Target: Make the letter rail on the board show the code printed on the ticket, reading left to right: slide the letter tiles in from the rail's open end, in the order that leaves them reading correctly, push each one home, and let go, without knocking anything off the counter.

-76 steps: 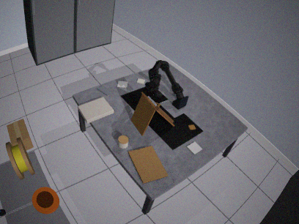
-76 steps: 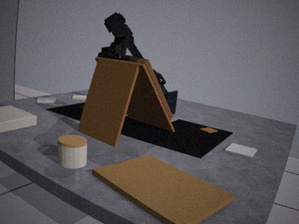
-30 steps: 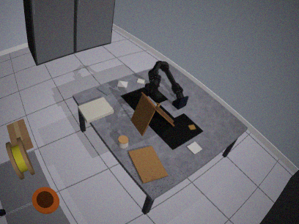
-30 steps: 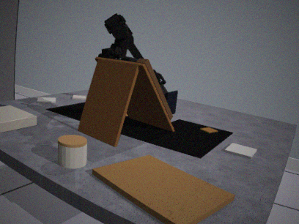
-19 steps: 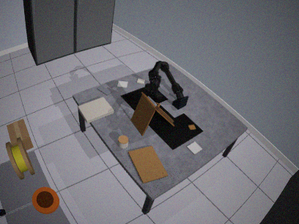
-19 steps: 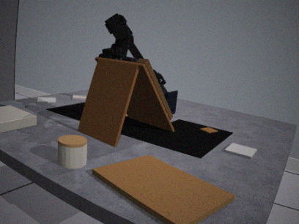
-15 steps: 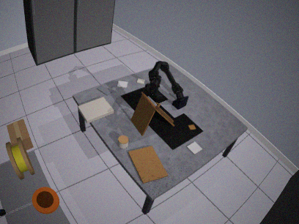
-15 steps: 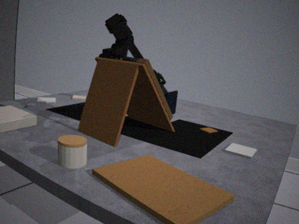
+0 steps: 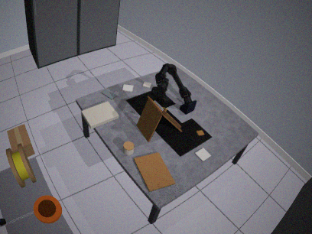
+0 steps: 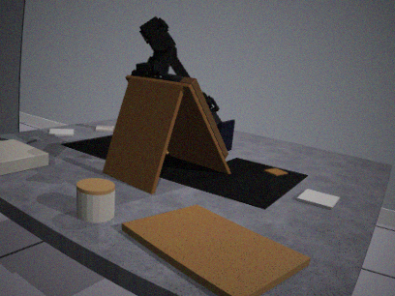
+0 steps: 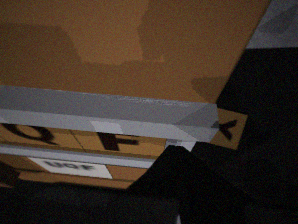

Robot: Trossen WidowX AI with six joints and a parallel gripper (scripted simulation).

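The white ticket is 50 mm behind my gripper tip, 100 mm to the left of it and 80 mm below it. Also, from my gripper tip: lidded jar 390 mm ahead, 180 mm to the left, 150 mm below; black mat 140 mm behind, 50 mm to the left, 180 mm below; cream block 400 mm ahead, 270 mm to the right, 160 mm below.
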